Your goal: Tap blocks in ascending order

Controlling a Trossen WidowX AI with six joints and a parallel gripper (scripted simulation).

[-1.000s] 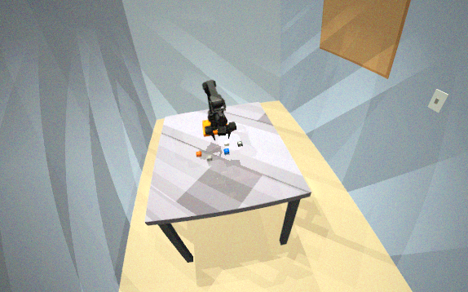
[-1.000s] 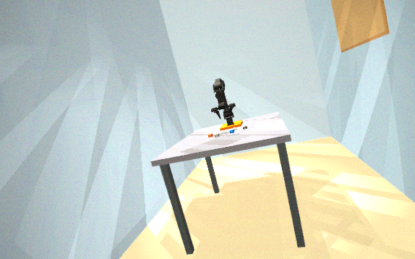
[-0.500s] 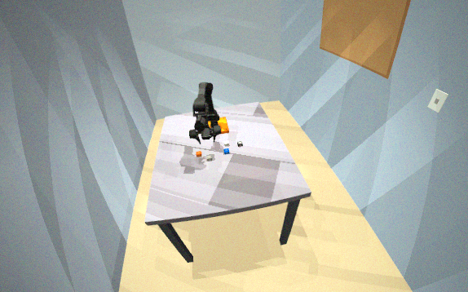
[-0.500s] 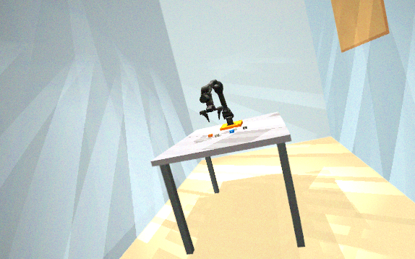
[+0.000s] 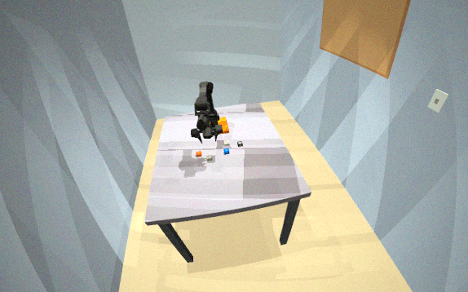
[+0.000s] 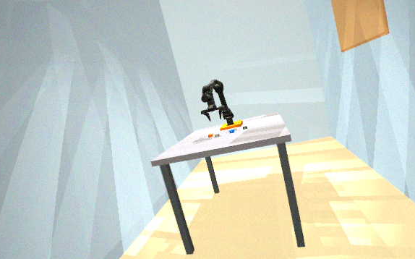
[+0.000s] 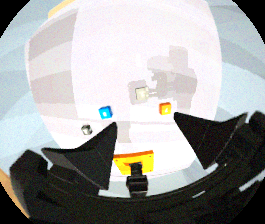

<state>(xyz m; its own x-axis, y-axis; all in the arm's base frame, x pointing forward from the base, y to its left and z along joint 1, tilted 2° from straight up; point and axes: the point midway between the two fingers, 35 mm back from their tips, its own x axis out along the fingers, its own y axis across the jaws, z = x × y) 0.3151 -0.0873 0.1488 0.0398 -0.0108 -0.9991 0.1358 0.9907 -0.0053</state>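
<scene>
Now: the white block 13 cm to the left of my gripper tip, 12 cm below it and 9 cm behind it. Round my gripper tip: blue block: 12 cm below, 10 cm to the left, 1 cm behind; then dark-rimmed block: 21 cm to the left, 12 cm below, 6 cm behind; then orange block: 12 cm below, 8 cm to the right, 5 cm behind.
</scene>
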